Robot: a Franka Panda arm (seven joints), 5 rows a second.
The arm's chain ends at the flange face. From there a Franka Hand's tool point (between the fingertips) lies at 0.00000 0.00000 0.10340 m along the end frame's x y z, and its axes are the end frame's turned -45 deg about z.
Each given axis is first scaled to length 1.
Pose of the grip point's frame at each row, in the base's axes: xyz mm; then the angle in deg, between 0 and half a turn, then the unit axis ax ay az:
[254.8, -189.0, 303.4, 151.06, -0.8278, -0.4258, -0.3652]
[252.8, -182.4, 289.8, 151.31, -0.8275, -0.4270, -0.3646]
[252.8, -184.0, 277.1, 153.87, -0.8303, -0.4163, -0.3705]
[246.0, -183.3, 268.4, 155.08, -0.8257, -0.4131, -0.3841]
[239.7, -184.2, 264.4, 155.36, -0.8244, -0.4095, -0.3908]
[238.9, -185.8, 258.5, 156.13, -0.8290, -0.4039, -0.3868]
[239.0, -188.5, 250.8, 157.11, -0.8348, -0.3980, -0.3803]
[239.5, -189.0, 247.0, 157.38, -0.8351, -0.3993, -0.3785]
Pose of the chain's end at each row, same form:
[217.5, -260.6, 368.0, 137.04, -0.9654, -0.0797, -0.2483]
[215.4, -253.7, 354.7, 137.30, -0.9652, -0.0810, -0.2486]
[211.4, -252.1, 343.0, 139.40, -0.9622, -0.0695, -0.2633]
[201.5, -250.6, 333.1, 139.90, -0.9573, -0.0683, -0.2810]
[193.8, -251.3, 328.2, 139.85, -0.9552, -0.0654, -0.2886]
[192.3, -251.4, 323.4, 140.75, -0.9561, -0.0581, -0.2872]
[191.9, -252.1, 317.3, 141.95, -0.9575, -0.0500, -0.2840]
[192.5, -252.3, 314.0, 142.29, -0.9578, -0.0511, -0.2830]

